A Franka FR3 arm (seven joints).
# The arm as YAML. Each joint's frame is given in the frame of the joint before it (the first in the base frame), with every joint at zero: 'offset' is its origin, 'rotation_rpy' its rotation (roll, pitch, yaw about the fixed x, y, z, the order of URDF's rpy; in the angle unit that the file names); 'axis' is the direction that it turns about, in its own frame. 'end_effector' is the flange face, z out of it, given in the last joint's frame.
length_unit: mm
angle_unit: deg
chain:
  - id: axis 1
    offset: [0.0, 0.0, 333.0]
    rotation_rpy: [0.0, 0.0, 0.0]
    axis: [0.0, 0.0, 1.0]
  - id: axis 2
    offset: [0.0, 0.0, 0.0]
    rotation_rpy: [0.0, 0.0, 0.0]
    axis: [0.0, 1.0, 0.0]
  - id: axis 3
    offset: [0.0, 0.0, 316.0]
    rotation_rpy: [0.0, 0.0, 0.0]
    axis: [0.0, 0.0, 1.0]
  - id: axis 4
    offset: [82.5, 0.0, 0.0]
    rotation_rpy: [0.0, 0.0, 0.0]
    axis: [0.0, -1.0, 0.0]
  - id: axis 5
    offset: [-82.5, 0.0, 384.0]
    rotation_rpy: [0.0, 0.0, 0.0]
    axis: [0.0, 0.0, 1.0]
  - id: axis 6
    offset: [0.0, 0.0, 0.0]
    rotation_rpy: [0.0, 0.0, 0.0]
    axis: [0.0, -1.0, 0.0]
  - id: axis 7
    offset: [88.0, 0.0, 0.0]
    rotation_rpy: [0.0, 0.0, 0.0]
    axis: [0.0, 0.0, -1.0]
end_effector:
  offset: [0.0, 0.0, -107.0]
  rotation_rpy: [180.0, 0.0, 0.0]
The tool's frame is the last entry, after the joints.
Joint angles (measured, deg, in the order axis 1, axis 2, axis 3, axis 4, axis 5, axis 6, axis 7), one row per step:
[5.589 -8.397 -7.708 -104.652 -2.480 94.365 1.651]
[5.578 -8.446 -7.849 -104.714 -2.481 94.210 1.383]
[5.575 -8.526 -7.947 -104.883 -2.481 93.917 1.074]
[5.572 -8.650 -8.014 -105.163 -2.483 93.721 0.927]
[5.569 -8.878 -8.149 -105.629 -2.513 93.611 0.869]
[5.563 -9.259 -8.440 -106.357 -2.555 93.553 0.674]
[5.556 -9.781 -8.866 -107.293 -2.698 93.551 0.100]
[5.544 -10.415 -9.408 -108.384 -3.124 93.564 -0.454]
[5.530 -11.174 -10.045 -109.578 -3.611 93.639 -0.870]
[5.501 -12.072 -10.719 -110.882 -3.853 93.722 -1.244]
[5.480 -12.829 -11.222 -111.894 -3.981 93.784 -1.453]
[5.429 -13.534 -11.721 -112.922 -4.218 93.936 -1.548]
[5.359 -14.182 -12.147 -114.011 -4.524 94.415 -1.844]
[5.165 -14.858 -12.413 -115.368 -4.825 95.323 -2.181]
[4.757 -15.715 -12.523 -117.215 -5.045 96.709 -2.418]
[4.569 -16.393 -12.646 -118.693 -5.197 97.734 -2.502]
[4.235 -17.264 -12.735 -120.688 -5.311 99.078 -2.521]
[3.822 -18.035 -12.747 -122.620 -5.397 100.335 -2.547]
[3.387 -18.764 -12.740 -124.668 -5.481 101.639 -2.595]
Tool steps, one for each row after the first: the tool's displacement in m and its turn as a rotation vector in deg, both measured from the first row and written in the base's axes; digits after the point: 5 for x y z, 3 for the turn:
[-0.00066 -0.00144 -0.00034 0.041 0.176 0.115]
[-0.00183 -0.00238 -0.00148 0.093 0.566 0.320]
[-0.00313 -0.00302 -0.00300 0.139 0.922 0.400]
[-0.00501 -0.00435 -0.00504 0.180 1.275 0.332]
[-0.00789 -0.00718 -0.00788 0.271 1.690 0.254]
[-0.01167 -0.01142 -0.01119 0.336 2.131 0.441]
[-0.01628 -0.01721 -0.01485 0.178 2.619 0.532]
[-0.02161 -0.02392 -0.01831 0.008 3.032 0.413]
[-0.02777 -0.03054 -0.02163 0.132 3.393 0.186]
[-0.03284 -0.03530 -0.02380 0.301 3.609 -0.050]
[-0.03763 -0.04036 -0.02647 0.358 3.811 -0.402]
[-0.04166 -0.04494 -0.02971 0.325 3.814 -0.474]
[-0.04544 -0.04891 -0.03431 0.257 3.627 -0.440]
[-0.05002 -0.05278 -0.04083 0.253 3.256 -0.531]
[-0.05376 -0.05488 -0.04630 0.283 3.046 -0.603]
[-0.05887 -0.05737 -0.05410 0.389 2.831 -0.813]
[-0.06383 -0.05962 -0.06229 0.496 2.734 -1.029]
[-0.06900 -0.06160 -0.07171 0.610 2.744 -1.213]

